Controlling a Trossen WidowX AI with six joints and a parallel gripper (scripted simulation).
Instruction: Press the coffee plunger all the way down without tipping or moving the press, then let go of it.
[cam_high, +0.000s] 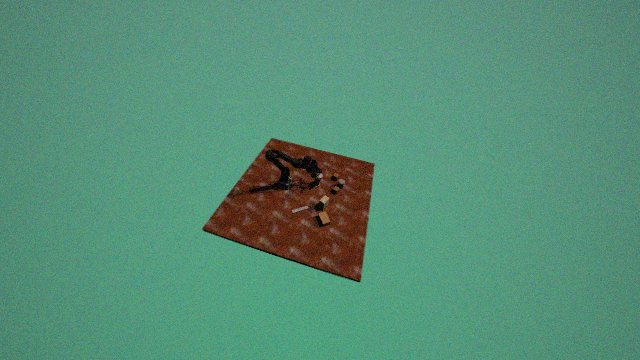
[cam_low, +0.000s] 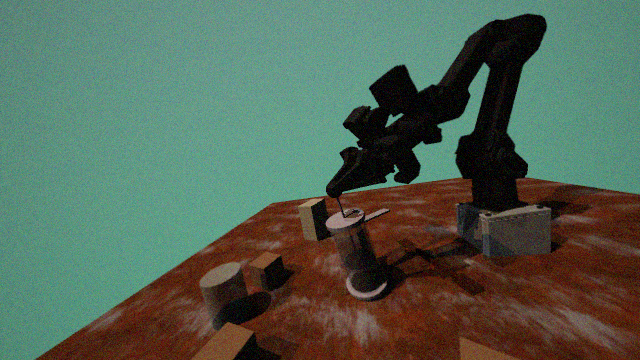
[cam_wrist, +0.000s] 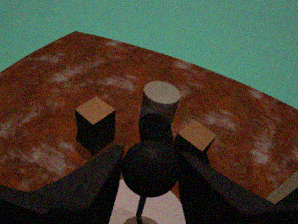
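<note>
Right now the coffee press is 30 mm behind my gripper tip, 20 mm to the right of it and 90 mm below it.
</note>
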